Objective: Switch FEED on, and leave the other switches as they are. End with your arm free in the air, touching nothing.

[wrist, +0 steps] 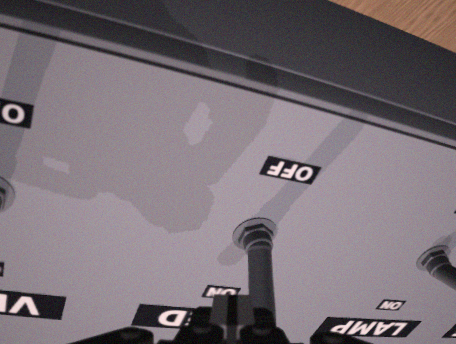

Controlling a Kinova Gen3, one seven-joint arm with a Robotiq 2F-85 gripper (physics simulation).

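Observation:
You'd see my gripper (232, 320) here, and there's a grey switch panel (151, 151) as well.

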